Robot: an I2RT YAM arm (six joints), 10 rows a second.
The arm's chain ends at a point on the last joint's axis. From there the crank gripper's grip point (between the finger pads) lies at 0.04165 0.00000 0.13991 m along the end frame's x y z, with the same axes.
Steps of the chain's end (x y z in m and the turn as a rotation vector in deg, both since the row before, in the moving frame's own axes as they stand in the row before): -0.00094, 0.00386, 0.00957, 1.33, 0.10, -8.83; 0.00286, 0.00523, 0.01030, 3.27, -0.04, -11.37; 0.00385, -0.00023, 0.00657, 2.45, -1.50, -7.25; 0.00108, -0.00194, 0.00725, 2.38, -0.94, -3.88; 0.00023, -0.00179, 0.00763, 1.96, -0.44, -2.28; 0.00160, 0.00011, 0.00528, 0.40, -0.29, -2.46; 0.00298, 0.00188, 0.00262, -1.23, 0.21, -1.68; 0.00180, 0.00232, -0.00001, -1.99, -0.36, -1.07
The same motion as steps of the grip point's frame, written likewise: -0.00144, -0.00579, 0.00939, 1.33, 0.10, -8.83; 0.00116, -0.01090, 0.00987, 3.27, -0.04, -11.37; -0.00053, -0.01124, 0.00737, 2.45, -1.50, -7.25; -0.00151, -0.01050, 0.00773, 2.38, -0.94, -3.88; -0.00097, -0.00821, 0.00784, 1.96, -0.44, -2.28; 0.00083, -0.00264, 0.00548, 0.40, -0.29, -2.46; 0.00352, 0.00365, 0.00245, -1.23, 0.21, -1.68; 0.00096, 0.00641, 0.00018, -1.99, -0.36, -1.07
